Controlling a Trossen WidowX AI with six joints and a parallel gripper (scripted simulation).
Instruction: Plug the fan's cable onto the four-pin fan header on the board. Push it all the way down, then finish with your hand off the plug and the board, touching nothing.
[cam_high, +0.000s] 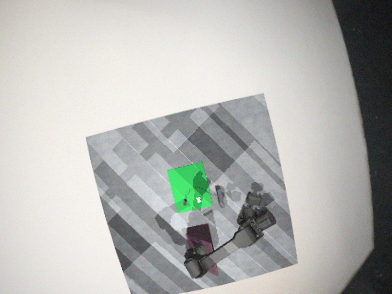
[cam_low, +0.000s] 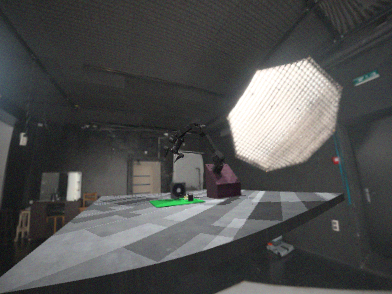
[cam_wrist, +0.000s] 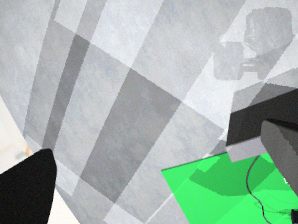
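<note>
Now: the fan cable plug 5 cm behind my gripper tip, 34 cm to the left of it and 29 cm below it. Round my gripper tip: black fan (4 cm behind, 12 cm to the left, 25 cm below); then green board (4 cm ahead, 29 cm to the left, 32 cm below); then white four-pin header (5 cm behind, 25 cm to the left, 31 cm below).
</note>
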